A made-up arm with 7 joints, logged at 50 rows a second.
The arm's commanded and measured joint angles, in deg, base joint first. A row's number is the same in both.
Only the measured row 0 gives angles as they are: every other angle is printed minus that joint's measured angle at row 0.
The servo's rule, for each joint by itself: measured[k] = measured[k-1] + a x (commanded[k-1-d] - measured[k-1]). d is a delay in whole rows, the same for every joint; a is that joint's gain. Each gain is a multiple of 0.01, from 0.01 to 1. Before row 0 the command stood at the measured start. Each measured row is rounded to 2 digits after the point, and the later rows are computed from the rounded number. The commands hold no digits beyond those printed.
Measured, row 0: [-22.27, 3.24, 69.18, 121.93, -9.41, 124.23, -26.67]
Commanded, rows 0 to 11: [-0.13, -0.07, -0.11, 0.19, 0.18, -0.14, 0.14]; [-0.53, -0.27, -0.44, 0.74, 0.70, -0.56, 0.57]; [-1.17, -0.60, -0.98, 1.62, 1.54, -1.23, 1.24]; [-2.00, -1.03, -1.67, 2.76, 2.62, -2.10, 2.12]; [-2.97, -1.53, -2.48, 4.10, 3.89, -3.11, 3.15]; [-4.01, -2.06, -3.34, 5.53, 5.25, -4.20, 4.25]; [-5.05, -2.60, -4.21, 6.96, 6.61, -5.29, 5.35]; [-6.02, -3.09, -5.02, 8.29, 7.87, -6.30, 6.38]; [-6.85, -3.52, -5.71, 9.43, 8.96, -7.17, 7.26]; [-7.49, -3.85, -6.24, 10.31, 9.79, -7.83, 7.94]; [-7.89, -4.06, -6.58, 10.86, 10.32, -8.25, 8.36]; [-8.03, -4.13, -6.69, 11.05, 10.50, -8.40, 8.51]
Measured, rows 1 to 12: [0.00, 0.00, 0.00, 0.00, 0.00, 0.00, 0.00]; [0.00, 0.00, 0.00, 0.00, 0.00, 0.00, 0.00]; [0.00, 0.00, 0.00, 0.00, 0.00, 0.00, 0.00]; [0.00, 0.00, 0.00, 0.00, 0.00, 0.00, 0.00]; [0.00, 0.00, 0.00, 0.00, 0.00, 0.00, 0.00]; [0.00, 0.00, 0.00, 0.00, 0.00, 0.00, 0.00]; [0.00, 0.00, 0.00, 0.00, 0.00, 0.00, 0.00]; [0.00, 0.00, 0.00, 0.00, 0.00, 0.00, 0.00]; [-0.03, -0.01, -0.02, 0.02, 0.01, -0.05, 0.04]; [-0.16, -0.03, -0.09, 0.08, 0.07, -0.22, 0.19]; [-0.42, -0.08, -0.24, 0.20, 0.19, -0.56, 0.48]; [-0.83, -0.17, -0.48, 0.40, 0.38, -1.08, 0.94]
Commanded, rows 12 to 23: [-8.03, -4.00, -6.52, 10.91, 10.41, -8.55, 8.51]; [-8.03, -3.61, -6.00, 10.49, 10.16, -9.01, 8.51]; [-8.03, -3.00, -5.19, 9.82, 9.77, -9.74, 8.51]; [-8.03, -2.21, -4.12, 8.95, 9.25, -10.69, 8.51]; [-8.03, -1.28, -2.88, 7.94, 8.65, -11.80, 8.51]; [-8.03, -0.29, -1.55, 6.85, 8.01, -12.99, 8.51]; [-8.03, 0.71, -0.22, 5.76, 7.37, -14.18, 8.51]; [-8.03, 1.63, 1.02, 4.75, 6.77, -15.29, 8.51]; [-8.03, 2.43, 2.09, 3.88, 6.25, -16.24, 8.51]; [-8.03, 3.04, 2.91, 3.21, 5.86, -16.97, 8.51]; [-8.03, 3.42, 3.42, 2.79, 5.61, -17.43, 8.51]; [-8.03, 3.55, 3.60, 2.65, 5.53, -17.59, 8.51]
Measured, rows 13 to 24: [-1.39, -0.29, -0.82, 0.70, 0.66, -1.77, 1.56]; [-2.07, -0.45, -1.25, 1.09, 1.03, -2.60, 2.31]; [-2.84, -0.64, -1.75, 1.56, 1.48, -3.51, 3.16]; [-3.67, -0.86, -2.31, 2.10, 1.99, -4.46, 4.06]; [-4.50, -1.10, -2.89, 2.69, 2.55, -5.38, 4.96]; [-5.28, -1.35, -3.46, 3.30, 3.13, -6.21, 5.79]; [-5.96, -1.59, -3.99, 3.90, 3.71, -6.90, 6.51]; [-6.50, -1.82, -4.45, 4.47, 4.25, -7.41, 7.07]; [-6.90, -2.02, -4.80, 4.99, 4.74, -7.80, 7.47]; [-7.19, -2.16, -5.00, 5.43, 5.17, -8.21, 7.76]; [-7.41, -2.24, -5.03, 5.78, 5.54, -8.73, 7.97]; [-7.57, -2.24, -4.88, 6.03, 5.84, -9.40, 8.12]
